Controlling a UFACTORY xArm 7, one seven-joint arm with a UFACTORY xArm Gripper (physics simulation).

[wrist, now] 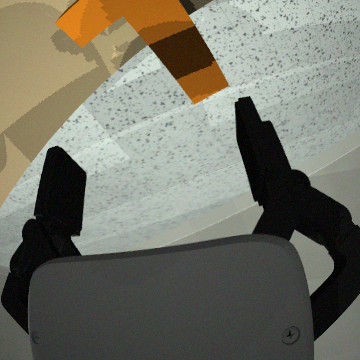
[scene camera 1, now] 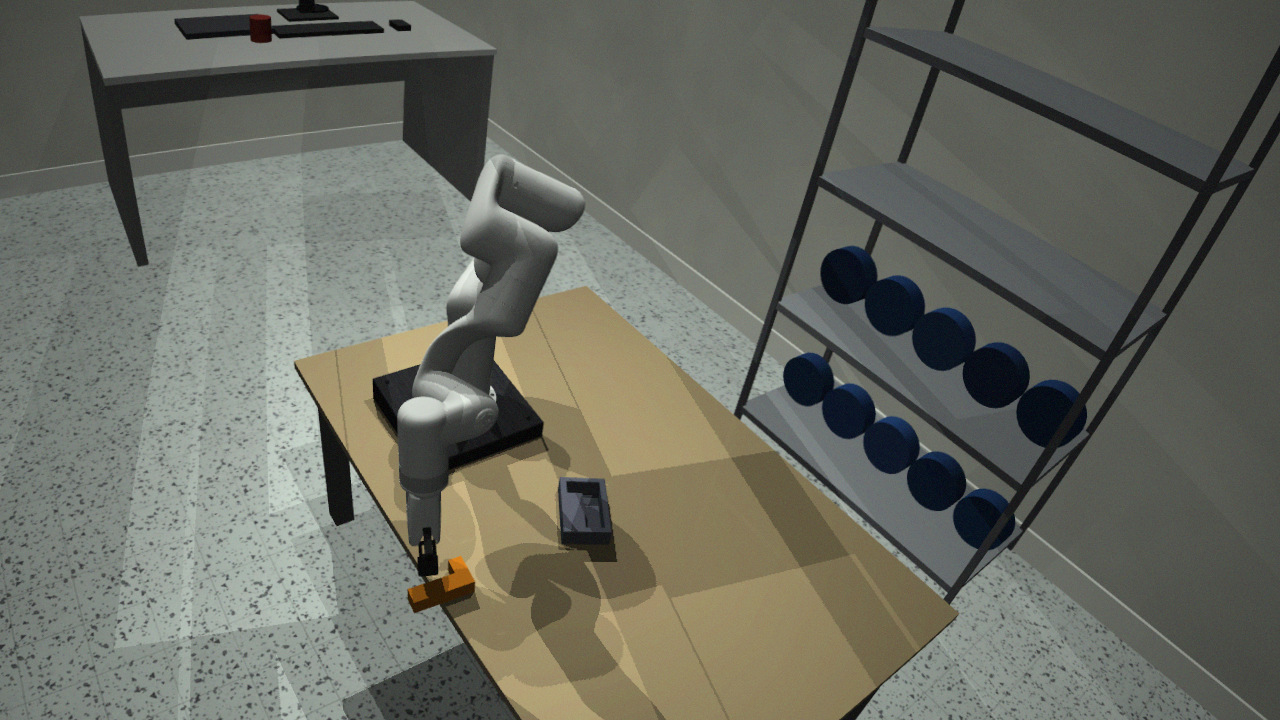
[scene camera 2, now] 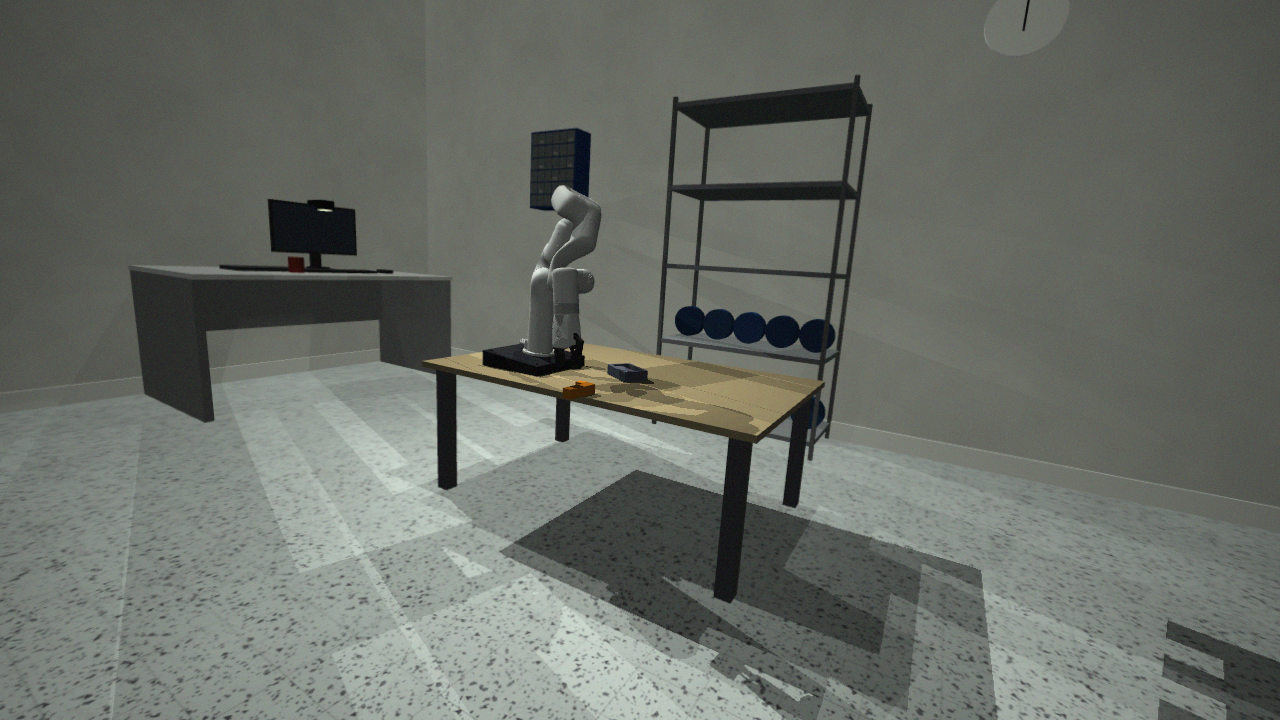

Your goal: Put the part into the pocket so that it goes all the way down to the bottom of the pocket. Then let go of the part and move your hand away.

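Frame: origin at the arm's base, x ahead, y left, z up, level; centimetres.
Seen in the pictures: gripper, fingertip midpoint: point(wrist: 147, 138) point(scene camera 1: 425, 553) point(scene camera 2: 568, 367); arm's base, origin of the base link: point(scene camera 2: 539, 352).
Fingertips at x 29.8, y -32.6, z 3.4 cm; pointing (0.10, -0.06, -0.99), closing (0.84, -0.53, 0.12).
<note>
Pixels of each thing's top centre, then the offset from my fingertips to it. Level surfaces: height alone.
- orange L-shaped part, middle of its top: point(wrist: 152, 51) point(scene camera 1: 438, 578) point(scene camera 2: 575, 384) dx +2.4, dy +0.8, dz -5.1 cm
- dark grey block with the pocket, middle of its top: point(scene camera 1: 585, 503) point(scene camera 2: 627, 367) dx +6.2, dy +32.5, dz -4.5 cm
- wooden table, its level: dz -8.1 cm
The orange L-shaped part point(scene camera 1: 456, 584) point(scene camera 2: 579, 390) point(wrist: 155, 20) lies at the table's edge, its long arm sticking out past the edge over the floor. Its short arm points in over the table top. The dark grey block with the pocket point(scene camera 1: 586, 539) point(scene camera 2: 623, 376) stands farther in on the table, apart from the part; it does not show in the wrist view. My gripper point(scene camera 1: 427, 573) point(scene camera 2: 570, 356) point(wrist: 147, 138) is open and empty. It hangs above and beside the part at the table's edge, on the robot base's side. In the wrist view the part's outer end lies ahead of the fingers.
The wooden table point(scene camera 1: 716, 537) point(scene camera 2: 769, 394) carries the robot's black base point(scene camera 1: 501, 438) point(scene camera 2: 510, 360) behind the gripper. A shelf rack point(scene camera 1: 802, 232) point(scene camera 2: 665, 223) with blue discs stands beyond the table. A desk point(scene camera 1: 179, 62) point(scene camera 2: 170, 331) with a red cup point(scene camera 1: 260, 28) point(scene camera 2: 296, 264) stands farther back.
</note>
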